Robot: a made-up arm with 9 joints. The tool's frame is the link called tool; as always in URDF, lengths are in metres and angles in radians. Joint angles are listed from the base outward. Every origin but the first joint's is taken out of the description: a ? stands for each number. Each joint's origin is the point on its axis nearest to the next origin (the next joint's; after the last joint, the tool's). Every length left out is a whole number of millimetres.
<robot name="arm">
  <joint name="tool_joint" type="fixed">
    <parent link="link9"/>
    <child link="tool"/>
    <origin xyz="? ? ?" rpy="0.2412 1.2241 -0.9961"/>
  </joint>
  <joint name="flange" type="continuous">
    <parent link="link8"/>
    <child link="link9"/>
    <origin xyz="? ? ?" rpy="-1.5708 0 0.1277"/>
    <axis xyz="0 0 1"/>
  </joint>
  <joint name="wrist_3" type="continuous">
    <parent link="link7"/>
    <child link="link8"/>
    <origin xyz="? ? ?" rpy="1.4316 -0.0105 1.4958"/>
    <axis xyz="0 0 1"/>
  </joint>
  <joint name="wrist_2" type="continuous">
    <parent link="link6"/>
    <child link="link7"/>
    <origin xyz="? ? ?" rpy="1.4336 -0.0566 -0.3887"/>
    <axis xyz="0 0 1"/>
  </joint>
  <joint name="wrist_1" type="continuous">
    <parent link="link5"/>
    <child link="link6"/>
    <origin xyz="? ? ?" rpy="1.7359 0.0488 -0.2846"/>
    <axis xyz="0 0 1"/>
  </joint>
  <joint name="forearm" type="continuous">
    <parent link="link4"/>
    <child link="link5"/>
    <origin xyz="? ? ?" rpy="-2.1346 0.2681 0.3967"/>
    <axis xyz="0 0 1"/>
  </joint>
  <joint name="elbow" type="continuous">
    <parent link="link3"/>
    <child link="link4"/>
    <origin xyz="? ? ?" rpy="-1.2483 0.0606 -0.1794"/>
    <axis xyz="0 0 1"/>
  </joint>
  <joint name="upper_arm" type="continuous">
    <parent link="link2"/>
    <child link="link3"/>
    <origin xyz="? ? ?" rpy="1.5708 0 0"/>
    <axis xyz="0 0 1"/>
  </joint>
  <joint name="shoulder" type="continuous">
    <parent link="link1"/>
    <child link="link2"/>
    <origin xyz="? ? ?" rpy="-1.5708 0 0"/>
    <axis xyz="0 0 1"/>
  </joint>
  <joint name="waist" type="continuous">
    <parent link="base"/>
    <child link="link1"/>
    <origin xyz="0.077 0.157 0.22" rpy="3.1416 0 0"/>
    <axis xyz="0 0 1"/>
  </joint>
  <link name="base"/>
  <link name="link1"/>
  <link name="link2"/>
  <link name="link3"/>
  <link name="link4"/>
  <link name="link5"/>
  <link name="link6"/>
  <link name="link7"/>
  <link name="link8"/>
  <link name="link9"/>
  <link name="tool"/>
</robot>
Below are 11 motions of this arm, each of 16 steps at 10 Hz.
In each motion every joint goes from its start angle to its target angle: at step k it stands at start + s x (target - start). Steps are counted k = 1, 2, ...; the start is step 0. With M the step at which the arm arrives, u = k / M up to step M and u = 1 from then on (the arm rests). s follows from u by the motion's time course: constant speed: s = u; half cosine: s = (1 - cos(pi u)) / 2; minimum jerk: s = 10 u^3 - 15 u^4 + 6 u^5.
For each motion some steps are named. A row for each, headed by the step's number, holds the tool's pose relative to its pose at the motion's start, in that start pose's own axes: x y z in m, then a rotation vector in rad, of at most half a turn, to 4 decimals.
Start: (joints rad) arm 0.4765 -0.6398 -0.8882 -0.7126 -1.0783 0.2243 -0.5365 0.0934 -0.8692
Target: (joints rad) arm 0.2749 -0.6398 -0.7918 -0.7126 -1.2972 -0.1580 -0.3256 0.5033 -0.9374
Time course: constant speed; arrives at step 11
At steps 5, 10, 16:
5: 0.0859 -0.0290 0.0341 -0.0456 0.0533 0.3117
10: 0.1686 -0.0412 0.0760 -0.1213 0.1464 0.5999
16: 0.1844 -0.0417 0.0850 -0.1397 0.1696 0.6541

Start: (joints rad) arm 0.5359 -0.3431 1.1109 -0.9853 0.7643 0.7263 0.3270 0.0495 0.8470
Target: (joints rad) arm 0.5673 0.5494 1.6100 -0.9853 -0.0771 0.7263 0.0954 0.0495 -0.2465
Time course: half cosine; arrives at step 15
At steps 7, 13, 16:
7: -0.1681 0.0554 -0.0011 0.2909 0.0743 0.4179
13: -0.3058 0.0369 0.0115 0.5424 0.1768 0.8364
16: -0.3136 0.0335 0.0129 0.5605 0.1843 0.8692

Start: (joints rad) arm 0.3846 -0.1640 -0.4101 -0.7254 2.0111 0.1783 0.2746 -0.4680 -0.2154
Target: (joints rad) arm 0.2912 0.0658 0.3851 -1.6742 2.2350 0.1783 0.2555 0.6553 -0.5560
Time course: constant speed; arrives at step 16
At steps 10, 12, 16:
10: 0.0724 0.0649 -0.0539 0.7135 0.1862 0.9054
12: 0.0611 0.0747 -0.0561 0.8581 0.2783 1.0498
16: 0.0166 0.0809 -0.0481 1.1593 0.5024 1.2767

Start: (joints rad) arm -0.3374 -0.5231 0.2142 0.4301 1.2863 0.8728 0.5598 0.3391 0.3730
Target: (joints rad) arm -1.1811 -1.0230 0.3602 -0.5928 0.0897 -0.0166 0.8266 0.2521 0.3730
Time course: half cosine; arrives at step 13
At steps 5, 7, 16:
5: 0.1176 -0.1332 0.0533 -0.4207 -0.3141 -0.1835
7: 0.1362 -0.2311 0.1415 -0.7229 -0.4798 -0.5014
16: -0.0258 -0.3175 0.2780 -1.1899 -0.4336 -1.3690

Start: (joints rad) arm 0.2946 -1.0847 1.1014 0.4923 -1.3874 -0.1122 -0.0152 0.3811 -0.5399
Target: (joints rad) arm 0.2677 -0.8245 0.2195 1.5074 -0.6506 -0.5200 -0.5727 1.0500 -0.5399
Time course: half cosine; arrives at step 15
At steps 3, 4, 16:
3: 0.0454 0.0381 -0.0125 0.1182 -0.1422 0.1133
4: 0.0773 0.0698 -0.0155 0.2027 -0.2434 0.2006
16: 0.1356 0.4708 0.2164 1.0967 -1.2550 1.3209

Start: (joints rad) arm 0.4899 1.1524 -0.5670 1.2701 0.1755 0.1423 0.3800 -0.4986 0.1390
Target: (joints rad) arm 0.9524 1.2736 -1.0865 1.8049 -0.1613 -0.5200 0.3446 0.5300 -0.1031
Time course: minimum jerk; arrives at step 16
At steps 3, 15, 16:
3: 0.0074 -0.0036 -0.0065 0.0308 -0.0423 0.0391
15: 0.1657 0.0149 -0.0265 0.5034 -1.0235 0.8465
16: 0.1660 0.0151 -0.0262 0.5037 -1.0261 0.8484

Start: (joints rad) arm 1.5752 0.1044 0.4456 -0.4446 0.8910 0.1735 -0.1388 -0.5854 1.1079
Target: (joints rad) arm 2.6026 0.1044 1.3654 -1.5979 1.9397 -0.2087 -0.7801 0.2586 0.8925
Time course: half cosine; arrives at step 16
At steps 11, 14, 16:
11: 0.1564 -0.1193 0.0876 0.9074 -1.4470 0.3545
14: 0.1454 -0.1485 0.1125 1.1482 -1.4371 0.6198
16: 0.1436 -0.1543 0.1176 1.1938 -1.4119 0.6653

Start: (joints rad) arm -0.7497 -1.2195 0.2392 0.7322 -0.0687 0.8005 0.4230 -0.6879 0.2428
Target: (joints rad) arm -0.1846 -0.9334 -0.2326 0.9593 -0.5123 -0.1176 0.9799 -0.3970 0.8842
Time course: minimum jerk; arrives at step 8
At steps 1, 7, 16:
1: 0.0052 -0.0053 0.0014 -0.0289 -0.0200 -0.0003
7: 0.1062 -0.1071 0.3469 -1.7510 -1.0981 -0.3073
16: 0.1041 -0.1045 0.3525 -1.7751 -1.1147 -0.3197

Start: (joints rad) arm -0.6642 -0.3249 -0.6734 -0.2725 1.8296 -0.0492 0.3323 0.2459 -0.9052
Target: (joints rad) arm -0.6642 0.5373 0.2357 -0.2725 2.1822 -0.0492 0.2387 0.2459 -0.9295
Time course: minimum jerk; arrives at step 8
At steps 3, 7, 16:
3: 0.0983 -0.0580 0.1290 -0.1866 -0.1546 0.1271
7: 0.2067 -0.0251 0.5433 -0.7342 -0.3836 0.3921
16: 0.2066 -0.0214 0.5523 -0.7474 -0.3859 0.3964

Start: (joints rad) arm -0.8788 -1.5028 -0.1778 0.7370 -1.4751 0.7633 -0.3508 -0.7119 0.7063
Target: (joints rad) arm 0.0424 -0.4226 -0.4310 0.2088 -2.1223 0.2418 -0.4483 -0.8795 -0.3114
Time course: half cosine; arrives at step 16
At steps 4, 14, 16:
4: 0.0386 -0.0066 0.0228 0.0287 -0.1837 -0.1486
14: 0.1838 0.1248 0.1825 0.3535 -1.1519 -0.0136
16: 0.1873 0.1384 0.1843 0.3715 -1.1735 0.0256

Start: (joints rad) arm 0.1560 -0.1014 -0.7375 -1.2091 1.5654 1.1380 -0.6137 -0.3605 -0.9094
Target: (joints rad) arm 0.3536 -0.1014 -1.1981 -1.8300 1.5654 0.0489 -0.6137 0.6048 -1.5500
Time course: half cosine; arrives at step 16
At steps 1, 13, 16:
1: 0.0030 0.0029 -0.0036 0.0184 0.0064 0.0155
13: 0.0148 0.4549 -0.1187 1.5866 0.8362 1.4681
16: -0.0029 0.4896 -0.1002 1.6882 0.9170 1.6250

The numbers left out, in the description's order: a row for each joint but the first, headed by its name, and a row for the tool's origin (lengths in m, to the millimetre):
tool: -0.115 0.003 0
flange: 0.024 0.012 0
wrist_3: -0.279 -0.042 0
wrist_2: 0.084 0.131 0
wrist_1: 0.063 -0.015 0
forearm: -0.093 -0.096 0
elbow: 0.048 0.125 0
upper_arm: -0.085 0.245 0
shoulder: -0.02 -0.004 0

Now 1 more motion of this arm.
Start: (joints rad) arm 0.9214 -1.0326 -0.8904 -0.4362 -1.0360 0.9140 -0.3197 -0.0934 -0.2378
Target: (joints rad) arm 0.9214 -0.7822 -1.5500 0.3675 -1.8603 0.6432 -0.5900 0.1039 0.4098
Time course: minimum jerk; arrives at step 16
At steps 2, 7, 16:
2: -0.0020 -0.0027 0.0017 -0.0131 0.0075 0.0159
7: -0.0169 -0.0549 0.0376 -0.2834 0.0877 0.4424
16: 0.0207 -0.0719 0.0655 -0.6013 -0.2486 1.2297

